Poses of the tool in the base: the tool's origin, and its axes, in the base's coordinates. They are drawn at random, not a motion.
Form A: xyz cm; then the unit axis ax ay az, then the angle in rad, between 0 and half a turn.
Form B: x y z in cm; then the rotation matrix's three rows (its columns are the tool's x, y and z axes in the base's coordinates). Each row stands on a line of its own. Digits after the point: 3 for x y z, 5 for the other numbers.
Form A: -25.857 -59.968 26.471 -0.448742 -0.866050 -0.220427 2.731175
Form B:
-25.857 -59.968 26.471
-0.53094 0.83294 -0.15593
0.65704 0.52084 0.54499
0.53516 0.18690 -0.82381

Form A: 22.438 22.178 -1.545 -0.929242 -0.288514 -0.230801 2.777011
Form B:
22.438 22.178 -1.545
0.73595 0.60087 0.31197
0.43628 -0.77326 0.46013
0.51772 -0.20253 -0.83124

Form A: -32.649 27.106 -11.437 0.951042 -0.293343 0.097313 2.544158
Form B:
-32.649 27.106 -11.437
0.82551 -0.56438 0.00405
-0.45490 -0.66959 -0.58713
0.33408 0.48284 -0.80948

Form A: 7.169 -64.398 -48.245 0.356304 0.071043 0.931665 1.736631
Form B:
7.169 -64.398 -48.245
-0.01717 -0.88939 0.45682
0.94838 -0.15920 -0.27430
0.31669 0.42853 0.84621

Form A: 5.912 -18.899 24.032 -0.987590 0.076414 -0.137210 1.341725
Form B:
5.912 -18.899 24.032
0.98094 0.07530 0.17916
-0.19196 0.23159 0.95369
0.03032 -0.96990 0.24162

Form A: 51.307 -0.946 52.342 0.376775 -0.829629 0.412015 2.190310
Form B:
51.307 -0.946 52.342
-0.35625 -0.82953 -0.43008
-0.15864 0.50729 -0.84705
0.92083 -0.23354 -0.31232

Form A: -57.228 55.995 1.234 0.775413 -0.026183 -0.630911 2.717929
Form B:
-57.228 55.995 1.234
0.23778 0.22056 -0.94595
-0.29818 -0.91028 -0.28720
-0.92442 0.35035 -0.15068

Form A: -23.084 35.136 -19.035 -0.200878 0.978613 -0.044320 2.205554
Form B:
-23.084 35.136 -19.035
-0.52870 -0.27746 0.80218
-0.34884 0.93259 0.09266
-0.77381 -0.23084 -0.58985

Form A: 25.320 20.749 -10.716 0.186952 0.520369 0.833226 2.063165
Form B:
25.320 20.749 -10.716
-0.42124 -0.59098 0.68797
0.87752 -0.07393 0.47380
-0.22915 0.80329 0.54974

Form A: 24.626 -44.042 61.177 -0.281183 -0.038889 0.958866 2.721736
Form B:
24.626 -44.042 61.177
-0.76189 -0.36994 -0.53167
0.41178 -0.91025 0.04328
-0.49996 -0.18596 0.84585

